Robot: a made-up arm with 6 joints.
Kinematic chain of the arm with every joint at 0, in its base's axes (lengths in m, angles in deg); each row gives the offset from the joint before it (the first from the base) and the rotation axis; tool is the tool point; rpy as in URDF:
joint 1: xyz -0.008 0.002 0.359 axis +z
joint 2: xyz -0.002 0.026 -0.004 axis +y
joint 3: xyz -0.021 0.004 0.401 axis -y
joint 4: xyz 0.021 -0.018 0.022 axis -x
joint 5: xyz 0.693 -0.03 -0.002 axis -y
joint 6: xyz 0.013 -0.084 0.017 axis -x
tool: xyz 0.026 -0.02 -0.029 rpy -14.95 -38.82 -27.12
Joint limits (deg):
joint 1: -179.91..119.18
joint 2: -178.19..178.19
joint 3: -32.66..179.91
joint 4: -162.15..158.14
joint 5: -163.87..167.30
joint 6: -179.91..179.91
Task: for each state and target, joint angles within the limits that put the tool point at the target. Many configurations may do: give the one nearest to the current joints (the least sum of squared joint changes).
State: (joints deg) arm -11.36 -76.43 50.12 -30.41 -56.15 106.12
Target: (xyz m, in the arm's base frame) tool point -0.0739 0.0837 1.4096
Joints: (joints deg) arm -47.14 -39.53 46.51 -77.40 -72.22 107.42
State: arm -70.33 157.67 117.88 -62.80 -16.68 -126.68
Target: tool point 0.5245 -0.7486 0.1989
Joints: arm -52.73 154.69 173.15 -60.94 -14.86 -125.91
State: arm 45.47 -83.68 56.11 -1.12 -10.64 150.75
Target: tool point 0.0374 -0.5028 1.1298
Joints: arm 83.01 -84.18 9.39 -10.68 -7.32 148.38
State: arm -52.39 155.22 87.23 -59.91 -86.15 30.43
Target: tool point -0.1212 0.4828 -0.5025
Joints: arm -77.21 173.35 43.05 -68.14 -90.77 27.08
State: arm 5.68 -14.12 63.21 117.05 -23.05 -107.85
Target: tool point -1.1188 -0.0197 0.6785
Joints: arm 3.00 -63.03 97.22 116.20 -24.07 -106.42
